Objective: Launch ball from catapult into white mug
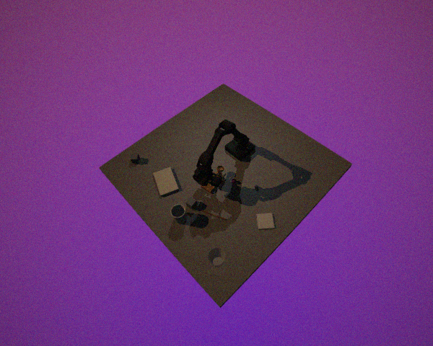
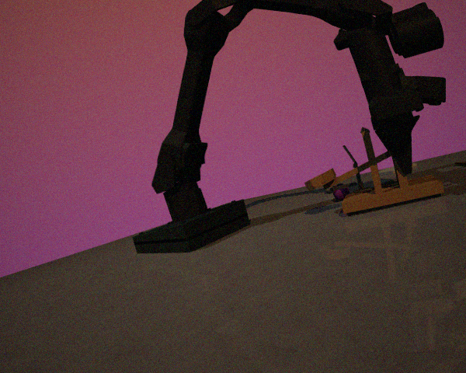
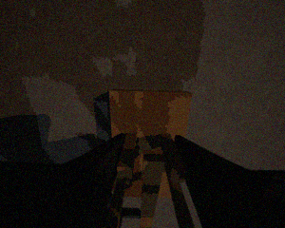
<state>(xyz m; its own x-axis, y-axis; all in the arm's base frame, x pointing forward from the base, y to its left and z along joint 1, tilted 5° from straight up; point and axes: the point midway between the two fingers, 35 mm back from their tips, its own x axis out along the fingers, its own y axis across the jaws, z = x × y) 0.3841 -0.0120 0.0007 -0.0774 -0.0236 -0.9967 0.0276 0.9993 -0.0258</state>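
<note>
My gripper tip is 12 cm past the ball, 12 cm to the right of it and 2 cm above it. Also, from my gripper tip: orange wooden catapult (6 cm behind, 2 cm to the left, 2 cm above); white mug (29 cm ahead, 1 cm to the right, 1 cm below); thin stick (16 cm ahead, 14 cm to the left, 3 cm below).
</note>
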